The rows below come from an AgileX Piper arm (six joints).
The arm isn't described. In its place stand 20 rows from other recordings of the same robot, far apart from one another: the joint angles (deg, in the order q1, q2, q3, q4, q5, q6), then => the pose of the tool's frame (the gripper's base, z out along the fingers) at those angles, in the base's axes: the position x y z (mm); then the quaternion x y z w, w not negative.
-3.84, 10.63, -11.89, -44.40, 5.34, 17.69 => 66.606 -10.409 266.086 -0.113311 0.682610 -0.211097 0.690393
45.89, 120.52, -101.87, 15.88, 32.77, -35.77 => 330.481 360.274 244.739 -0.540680 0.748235 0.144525 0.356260
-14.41, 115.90, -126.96, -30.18, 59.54, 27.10 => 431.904 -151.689 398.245 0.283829 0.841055 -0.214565 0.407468
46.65, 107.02, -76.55, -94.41, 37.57, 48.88 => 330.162 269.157 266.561 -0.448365 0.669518 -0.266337 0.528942
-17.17, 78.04, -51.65, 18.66, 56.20, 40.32 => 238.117 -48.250 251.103 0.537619 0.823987 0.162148 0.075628
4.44, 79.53, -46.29, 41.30, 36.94, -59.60 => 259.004 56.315 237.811 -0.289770 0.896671 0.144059 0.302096
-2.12, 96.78, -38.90, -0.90, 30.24, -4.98 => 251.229 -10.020 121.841 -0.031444 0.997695 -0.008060 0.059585
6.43, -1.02, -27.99, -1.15, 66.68, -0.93 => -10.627 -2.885 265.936 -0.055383 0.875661 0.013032 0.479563
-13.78, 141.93, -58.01, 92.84, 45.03, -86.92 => 337.148 -16.480 -37.623 0.120613 0.910423 0.372370 0.133874
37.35, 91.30, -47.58, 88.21, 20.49, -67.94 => 235.286 219.615 210.643 -0.208168 0.868288 0.343207 0.291462
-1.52, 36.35, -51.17, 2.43, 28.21, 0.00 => 113.908 -1.198 413.928 0.017632 0.756621 0.011130 0.653521
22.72, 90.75, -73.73, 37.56, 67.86, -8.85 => 267.725 167.807 301.643 -0.165545 0.933235 0.315561 0.045706
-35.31, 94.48, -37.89, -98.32, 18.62, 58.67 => 220.382 -191.328 153.721 0.017618 0.925550 -0.330918 0.183142
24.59, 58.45, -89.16, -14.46, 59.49, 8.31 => 151.589 47.841 513.379 -0.112013 0.823416 0.032871 0.555300
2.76, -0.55, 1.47, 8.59, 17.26, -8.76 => 54.116 6.646 178.205 -0.036399 0.781698 0.029337 0.621903
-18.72, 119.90, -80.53, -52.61, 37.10, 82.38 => 397.717 -180.823 156.649 0.488878 0.798320 -0.196385 0.291749
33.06, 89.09, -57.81, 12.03, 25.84, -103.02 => 267.825 184.190 243.606 -0.844596 0.420755 -0.124560 0.306769
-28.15, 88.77, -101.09, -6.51, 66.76, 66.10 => 281.551 -161.402 433.165 0.684314 0.639351 0.058887 0.345655
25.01, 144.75, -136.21, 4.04, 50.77, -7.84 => 503.247 240.255 187.157 -0.256662 0.916119 0.078165 0.297892
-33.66, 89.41, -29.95, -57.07, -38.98, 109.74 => 247.846 -107.318 175.037 0.513944 0.672885 0.339046 0.410043
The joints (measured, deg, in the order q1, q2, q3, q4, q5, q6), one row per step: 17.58 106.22 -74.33 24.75 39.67 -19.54; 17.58 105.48 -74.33 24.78 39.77 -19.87; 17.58 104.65 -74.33 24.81 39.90 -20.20; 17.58 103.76 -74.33 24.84 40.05 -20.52; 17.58 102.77 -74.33 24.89 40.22 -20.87; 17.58 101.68 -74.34 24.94 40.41 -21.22; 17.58 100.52 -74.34 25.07 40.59 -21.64; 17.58 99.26 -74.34 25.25 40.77 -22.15; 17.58 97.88 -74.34 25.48 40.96 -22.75; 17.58 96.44 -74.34 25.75 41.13 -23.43; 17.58 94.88 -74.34 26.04 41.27 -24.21; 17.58 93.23 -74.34 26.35 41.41 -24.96; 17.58 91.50 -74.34 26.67 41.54 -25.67; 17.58 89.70 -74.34 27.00 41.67 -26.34; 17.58 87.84 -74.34 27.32 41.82 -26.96; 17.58 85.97 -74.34 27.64 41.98 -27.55
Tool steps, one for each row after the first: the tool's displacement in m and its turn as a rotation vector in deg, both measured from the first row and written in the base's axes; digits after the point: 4 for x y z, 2 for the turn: -0.0013 -0.0003 0.0050 0.13 -0.73 0.31; -0.0028 -0.0007 0.0105 0.28 -1.52 0.63; -0.0045 -0.0011 0.0164 0.45 -2.35 0.94; -0.0065 -0.0016 0.0229 0.65 -3.27 1.28; -0.0089 -0.0022 0.0301 0.87 -4.27 1.63; -0.0115 -0.0028 0.0377 1.15 -5.35 2.00; -0.0145 -0.0035 0.0459 1.47 -6.55 2.42; -0.0180 -0.0043 0.0548 1.82 -7.88 2.91; -0.0218 -0.0051 0.0640 2.18 -9.32 3.43; -0.0261 -0.0061 0.0740 2.55 -10.94 4.02; -0.0309 -0.0073 0.0843 2.96 -12.64 4.57; -0.0363 -0.0086 0.0951 3.40 -14.41 5.08; -0.0422 -0.0101 0.1060 3.88 -16.24 5.55; -0.0486 -0.0117 0.1172 4.36 -18.10 6.00; -0.0554 -0.0135 0.1281 4.85 -19.95 6.42
